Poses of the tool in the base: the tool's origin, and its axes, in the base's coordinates. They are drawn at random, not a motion.
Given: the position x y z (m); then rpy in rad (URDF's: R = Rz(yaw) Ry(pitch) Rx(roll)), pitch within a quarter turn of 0, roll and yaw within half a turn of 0.
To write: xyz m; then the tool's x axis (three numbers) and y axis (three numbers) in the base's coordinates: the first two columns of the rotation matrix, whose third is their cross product. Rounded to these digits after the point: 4 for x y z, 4 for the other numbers.
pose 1, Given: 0.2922 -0.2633 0.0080 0.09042 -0.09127 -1.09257
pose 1, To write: 0.2922 -0.2633 0.0080 0.4583 -0.8841 0.0911 0.8804 0.4656 0.0899
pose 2, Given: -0.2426 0.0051 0.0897 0.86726 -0.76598 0.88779
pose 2, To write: -0.2426 0.0051 0.0897 0.4549 0.5590 0.6932 -0.8354 -0.0018 0.5496
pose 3, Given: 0.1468 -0.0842 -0.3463 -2.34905 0.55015 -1.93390
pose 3, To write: 0.1468 -0.0842 -0.3463 -0.3028 -0.7969 -0.5228 -0.5240 0.5974 -0.6071
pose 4, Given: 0.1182 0.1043 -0.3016 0.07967 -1.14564 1.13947
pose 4, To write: 0.1182 0.1043 -0.3016 0.1724 0.3747 0.9110 -0.9358 0.3509 0.0328
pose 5, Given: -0.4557 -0.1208 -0.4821 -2.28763 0.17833 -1.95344
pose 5, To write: -0.4557 -0.1208 -0.4821 -0.3675 -0.9130 -0.1774 -0.5596 0.3694 -0.7419
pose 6, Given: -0.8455 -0.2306 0.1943 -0.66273 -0.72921 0.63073
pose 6, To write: -0.8455 -0.2306 0.1943 0.6022 0.4398 0.6663 -0.1338 0.8784 -0.4588
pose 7, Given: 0.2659 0.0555 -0.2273 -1.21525 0.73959 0.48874
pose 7, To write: 0.2659 0.0555 -0.2273 0.6523 0.3469 -0.6740 -0.7213 0.0107 -0.6925
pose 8, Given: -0.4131 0.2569 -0.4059 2.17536 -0.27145 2.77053
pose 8, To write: -0.4131 0.2569 -0.4059 -0.8978 0.3493 0.2681 0.4117 0.4497 0.7926
